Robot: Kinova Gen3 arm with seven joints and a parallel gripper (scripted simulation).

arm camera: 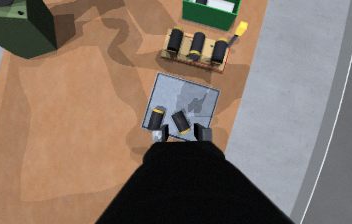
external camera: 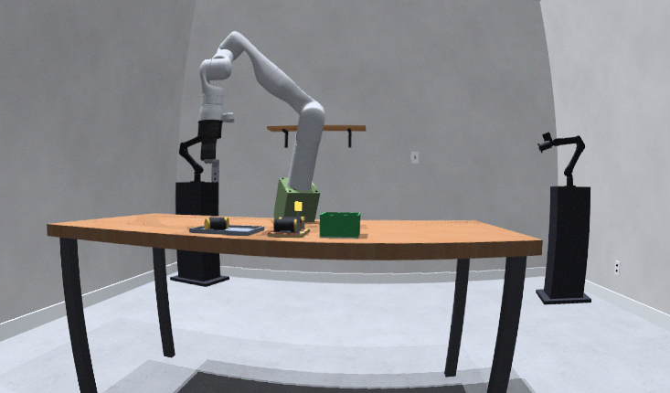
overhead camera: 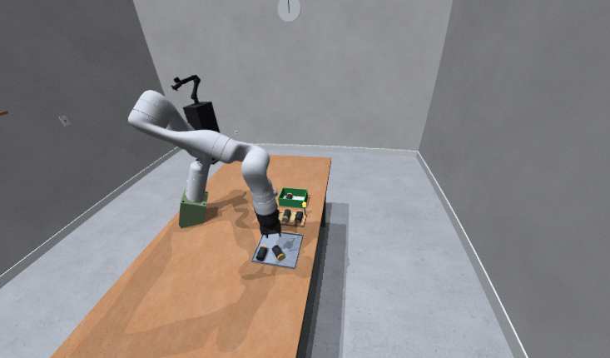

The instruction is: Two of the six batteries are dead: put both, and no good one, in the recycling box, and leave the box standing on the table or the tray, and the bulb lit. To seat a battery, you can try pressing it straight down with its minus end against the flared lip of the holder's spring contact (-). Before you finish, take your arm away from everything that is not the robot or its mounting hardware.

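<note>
The grey tray is 2 cm behind my hand, 3 cm to the left of it and 16 cm below it. Also, from my hand: green recycling box 9 cm behind, 36 cm to the left, 14 cm below.
</note>
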